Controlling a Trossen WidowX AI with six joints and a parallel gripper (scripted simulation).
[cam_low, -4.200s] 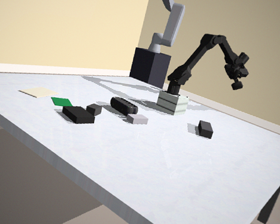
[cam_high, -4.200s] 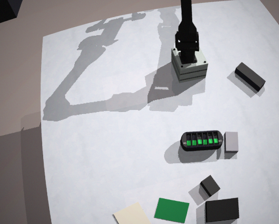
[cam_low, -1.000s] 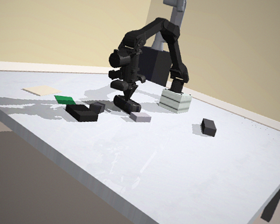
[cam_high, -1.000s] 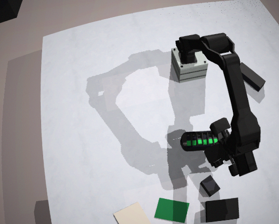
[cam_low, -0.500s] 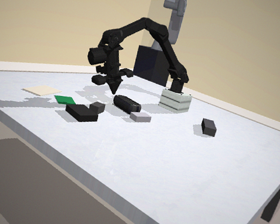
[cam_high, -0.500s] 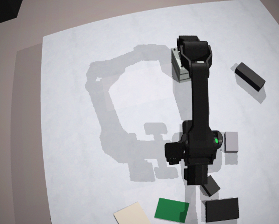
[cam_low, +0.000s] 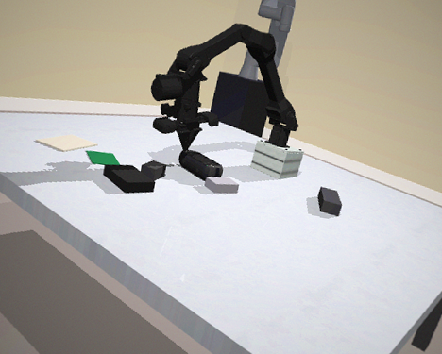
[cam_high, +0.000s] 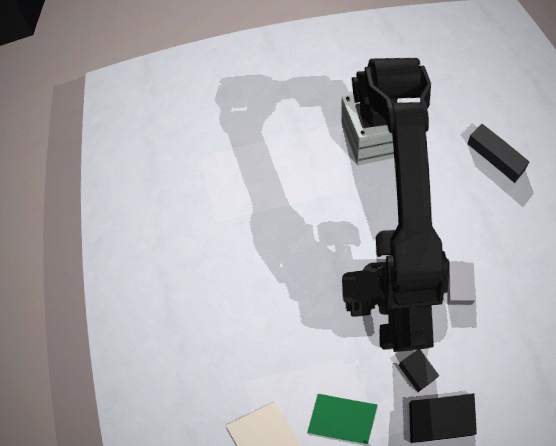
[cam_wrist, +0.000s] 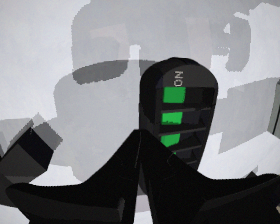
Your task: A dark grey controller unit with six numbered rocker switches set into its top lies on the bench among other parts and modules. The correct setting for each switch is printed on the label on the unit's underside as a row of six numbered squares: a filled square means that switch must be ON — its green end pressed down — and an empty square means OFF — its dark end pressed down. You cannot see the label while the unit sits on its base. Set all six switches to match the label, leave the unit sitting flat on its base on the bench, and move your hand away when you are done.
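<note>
Now: the grey block 20 mm behind my gripper tip, 150 mm to the left of it and 50 mm below it. Also, from my gripper tip: green card: 190 mm ahead, 110 mm to the right, 60 mm below; dark flat box: 230 mm ahead, 60 mm to the left, 50 mm below; small dark cube: 130 mm ahead, 30 mm to the left, 40 mm below.
</note>
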